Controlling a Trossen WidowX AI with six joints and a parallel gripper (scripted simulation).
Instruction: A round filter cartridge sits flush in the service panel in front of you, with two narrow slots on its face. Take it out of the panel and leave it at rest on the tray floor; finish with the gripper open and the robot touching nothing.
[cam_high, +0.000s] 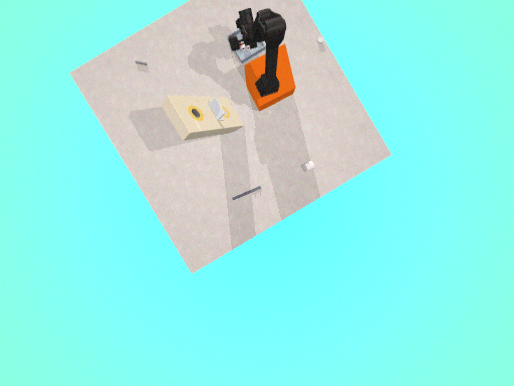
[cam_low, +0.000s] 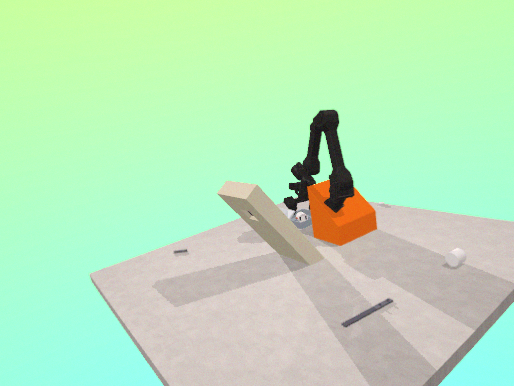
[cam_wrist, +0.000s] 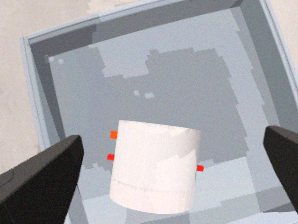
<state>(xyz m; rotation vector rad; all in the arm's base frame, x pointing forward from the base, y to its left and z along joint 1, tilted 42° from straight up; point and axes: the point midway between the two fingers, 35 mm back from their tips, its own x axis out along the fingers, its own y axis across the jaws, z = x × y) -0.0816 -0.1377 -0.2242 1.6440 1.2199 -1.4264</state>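
Now: gripper tip 20 mm short of the round filter cartridge, 10 mm to the right of it and 20 mm above it. Also, from my gripper tip: cream service panel (420 mm ahead, 230 mm to the left, 130 mm above); grey tray (40 mm below); small white item (330 mm behind, 230 mm to the left, 40 mm below).
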